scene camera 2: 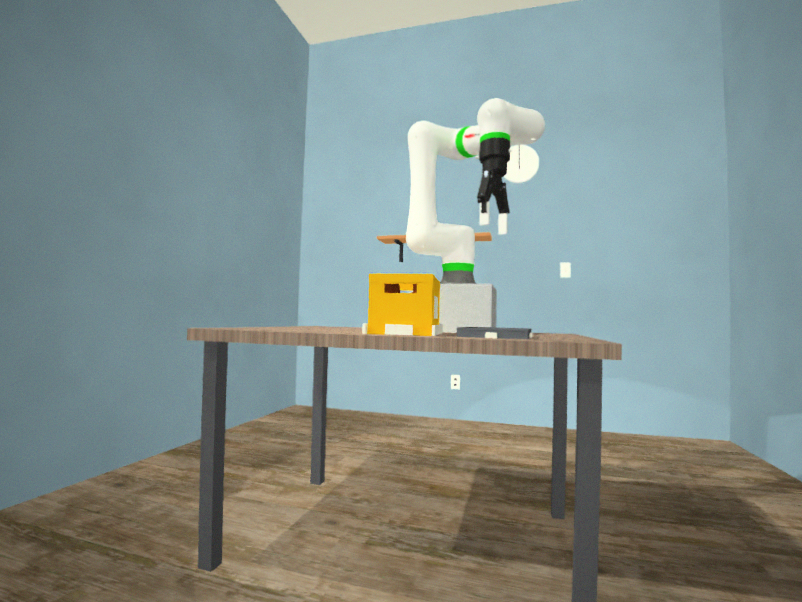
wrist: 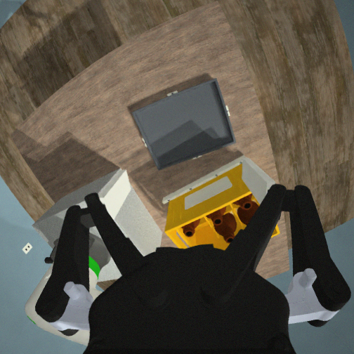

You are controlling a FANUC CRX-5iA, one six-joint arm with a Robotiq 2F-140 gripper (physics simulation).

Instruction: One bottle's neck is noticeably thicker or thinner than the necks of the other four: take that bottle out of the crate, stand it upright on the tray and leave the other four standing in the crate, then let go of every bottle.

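Places are measured from the arm's base along level axes (x ahead, y right, z down), in millimetres.
Pixels of known places: gripper, fingertip midpoint: (scene camera 2: 493,229); arm's base at its link origin: (scene camera 2: 457,286).
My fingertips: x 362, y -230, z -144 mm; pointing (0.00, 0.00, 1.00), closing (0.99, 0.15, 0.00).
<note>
For each thing: its top centre in the pictures, then the offset to it from my fingertips. "spot": a spot on its surface instead.
- yellow crate at its top centre: (scene camera 2: 407,278) dz +150, dx +51, dy +263 mm
- dark grey tray at a spot on its surface: (scene camera 2: 493,333) spot: dz +313, dx +142, dy -36 mm
The yellow crate (scene camera 2: 400,311) (wrist: 177,214) stands on the table. Brown bottles stand in it in the wrist view, among them one at the left (wrist: 190,231), one in the middle (wrist: 218,221) and one at the right (wrist: 247,205); another neck (wrist: 230,239) shows behind them. My gripper's dark body hides the rest of the crate's inside. I cannot tell which neck differs. The dark grey tray (scene camera 2: 493,333) (wrist: 175,117) lies flat beside the crate, with no bottle on it. My gripper (scene camera 2: 493,222) (wrist: 184,174) is open and empty, pointing down, high above the table.
The grey pedestal (scene camera 2: 467,307) (wrist: 140,220) of the arm stands behind the crate and tray in the scene view. White brackets sit around the foot of the crate and the tray. The wooden table (scene camera 2: 272,336) (wrist: 100,110) bears them all. An orange-brown shelf (scene camera 2: 390,239) hangs on the back wall.
</note>
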